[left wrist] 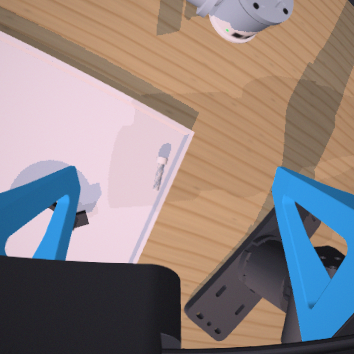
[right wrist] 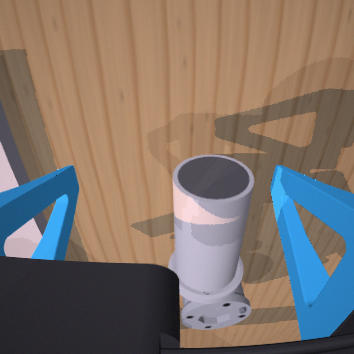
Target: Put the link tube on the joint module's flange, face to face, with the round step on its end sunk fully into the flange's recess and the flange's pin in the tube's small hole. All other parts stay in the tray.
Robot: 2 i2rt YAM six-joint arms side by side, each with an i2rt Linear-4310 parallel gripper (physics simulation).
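Frame: origin at the left arm's base, x ahead, y left, z up, level; millimetres.
Where they show: left gripper, between the fingertips: (left wrist: pixel 175 177); right gripper, between the fingertips: (right wrist: pixel 174 176); left arm's base, origin of its link: (left wrist: pixel 257 260).
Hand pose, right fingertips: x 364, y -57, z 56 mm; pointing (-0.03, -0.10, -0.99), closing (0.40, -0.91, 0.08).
Things, the pixels of their top centre, and the offset from my right fingertips. "*": a spot on its surface instead.
- grey link tube, centre of its top: (right wrist: pixel 216 274) 62 mm back, 57 mm right, 7 mm up
- grey joint module, centre of its top: (right wrist: pixel 216 320) 133 mm back, 99 mm right, 7 mm up
- white tray, a spot on its surface: (left wrist: pixel 65 115) * 111 mm back, 107 mm left, 52 mm down
- screw-like part, centre of its top: (left wrist: pixel 161 173) 203 mm back, 79 mm left, 41 mm down
- dark part, a spot on its surface: (left wrist: pixel 81 219) * 182 mm back, 155 mm left, 35 mm down
The grey link tube (right wrist: pixel 212 245) stands upright in the right wrist view, its dark open end up and a wider collar at its foot. Below the collar shows part of the grey joint module (right wrist: pixel 216 316), a round face with several holes. The joint between tube and module is hidden, so I cannot tell if the step and pin are seated. The module (left wrist: pixel 252 15) also shows at the top of the left wrist view, with a white cap and green light. My right gripper (right wrist: pixel 174 176) is open, fingers apart either side of the tube. My left gripper (left wrist: pixel 175 177) is open and empty above the tray's edge.
The white tray (left wrist: pixel 65 115) lies at the left of the left wrist view, holding a screw-like part (left wrist: pixel 159 172) and a dark part (left wrist: pixel 81 219). A dark slotted plate (left wrist: pixel 227 295) with a round body is at the lower right, partly behind a finger.
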